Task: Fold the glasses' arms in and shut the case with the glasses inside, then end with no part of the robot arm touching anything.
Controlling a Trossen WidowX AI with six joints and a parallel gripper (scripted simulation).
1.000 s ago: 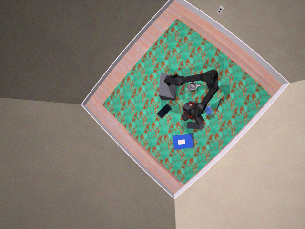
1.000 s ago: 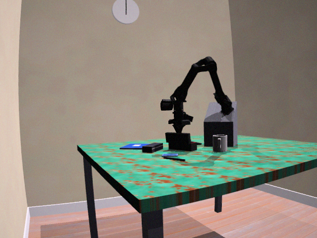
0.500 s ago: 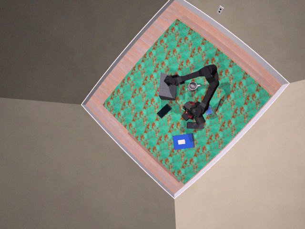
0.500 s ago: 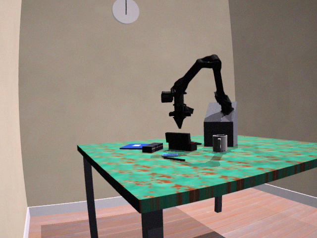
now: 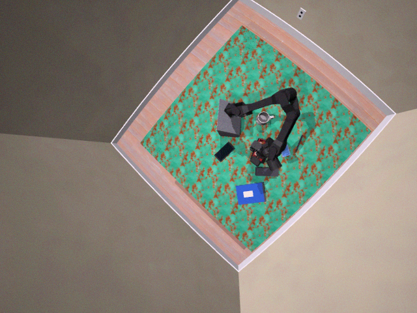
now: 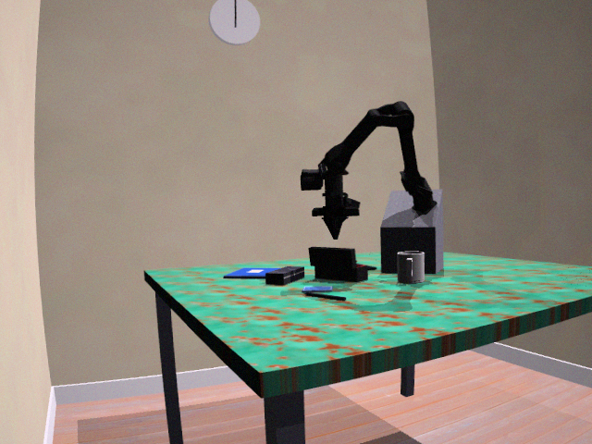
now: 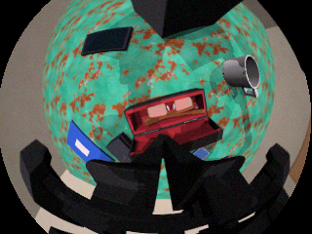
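Now: hand 4 cm short of the glasses case lid, 3 cm to the right of it and 9 cm above it. From my hand the other things lie so: black glasses case: 1 cm ahead, 2 cm to the left, 11 cm below; then black box: 15 cm ahead, 6 cm to the right, 14 cm below; then glasses: 3 cm to the left, 13 cm below.
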